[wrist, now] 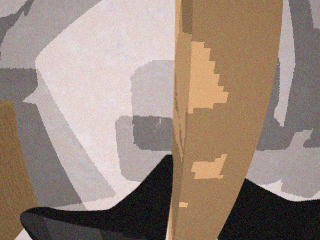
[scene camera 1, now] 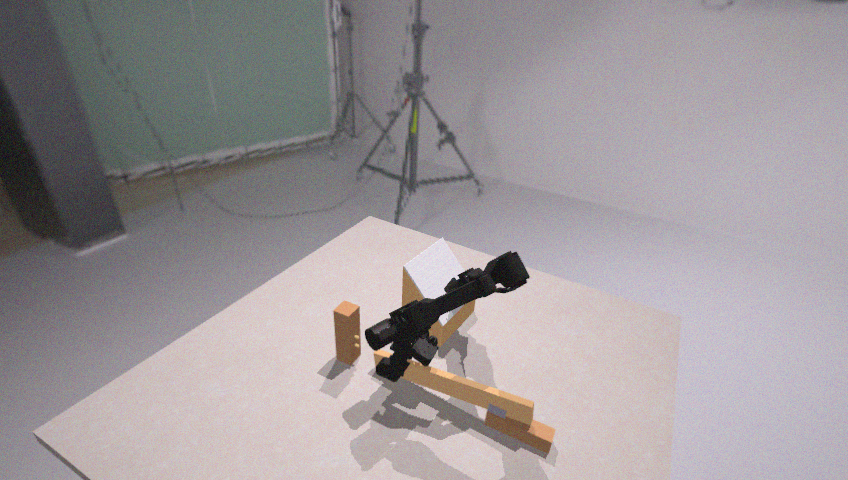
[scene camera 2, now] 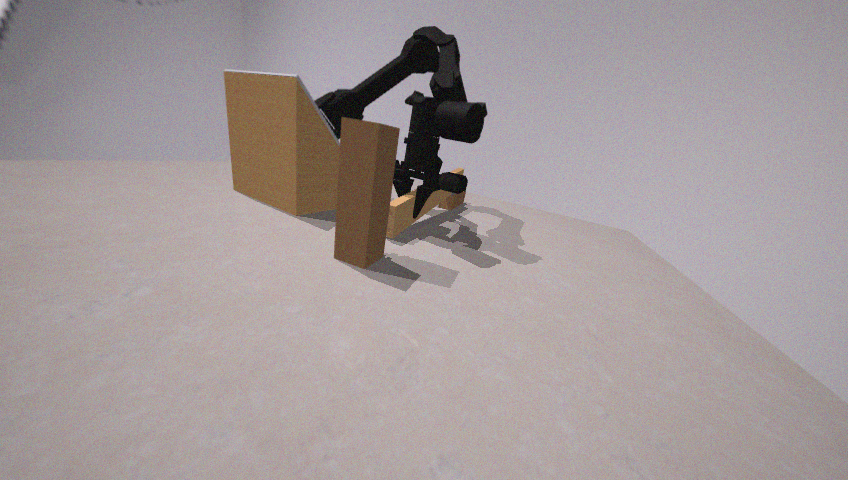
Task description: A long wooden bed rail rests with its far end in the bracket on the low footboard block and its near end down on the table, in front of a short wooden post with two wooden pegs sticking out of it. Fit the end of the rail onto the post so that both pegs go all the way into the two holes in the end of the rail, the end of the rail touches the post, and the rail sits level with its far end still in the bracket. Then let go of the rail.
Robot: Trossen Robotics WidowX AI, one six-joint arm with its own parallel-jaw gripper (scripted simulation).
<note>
In view: the gripper [scene camera 2: 409, 216] and a wooden bed rail [scene camera 1: 518, 408].
The wooden bed rail is seen too in the wrist view [wrist: 224, 69] and in scene camera 2 [scene camera 2: 401, 209]. The gripper also shows in the wrist view [wrist: 185, 160] and in scene camera 1 [scene camera 1: 403, 372].
</note>
